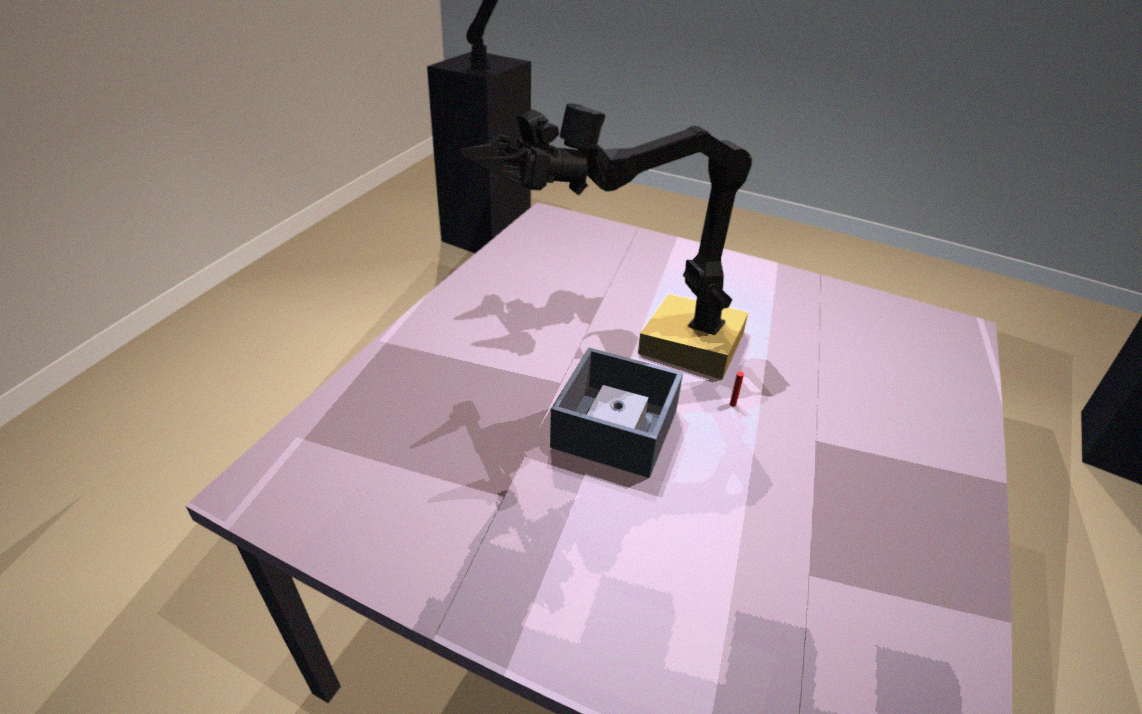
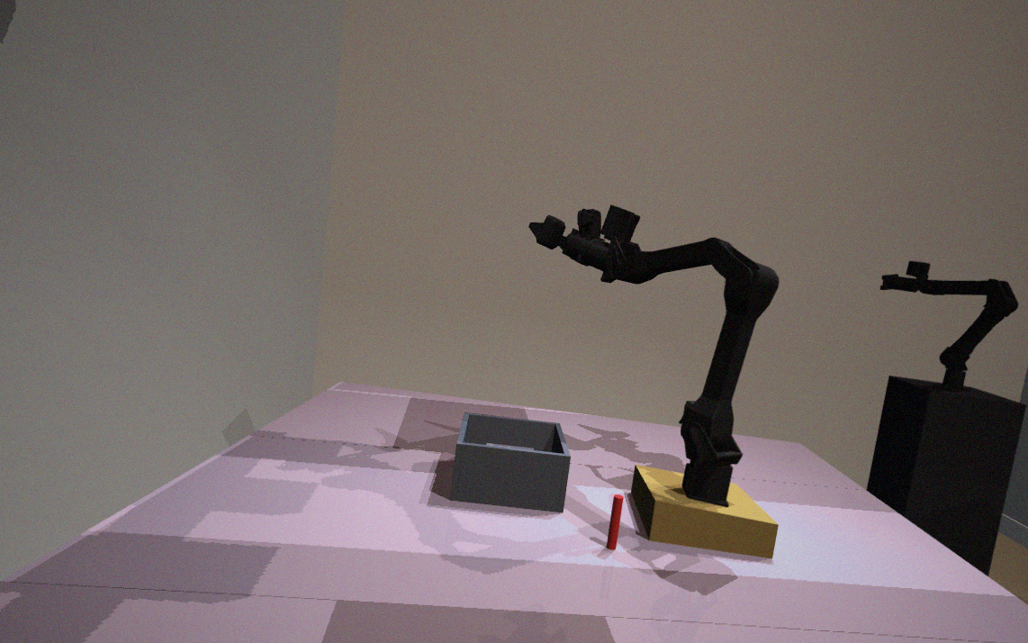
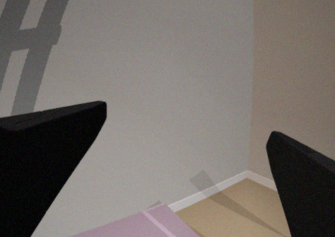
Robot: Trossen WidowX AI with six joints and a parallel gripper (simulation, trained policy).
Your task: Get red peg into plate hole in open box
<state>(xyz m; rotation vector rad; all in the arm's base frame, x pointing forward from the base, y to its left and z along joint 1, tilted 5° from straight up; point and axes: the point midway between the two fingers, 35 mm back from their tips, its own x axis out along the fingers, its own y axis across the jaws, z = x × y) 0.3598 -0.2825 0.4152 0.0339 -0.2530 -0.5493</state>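
My gripper tip is 460 mm to the right of the red peg, 440 mm above it and 220 mm past it. Round my gripper tip: light grey plate: 430 mm below, 290 mm to the left, 30 mm behind; dark grey box: 450 mm below, 290 mm to the left, 30 mm behind.
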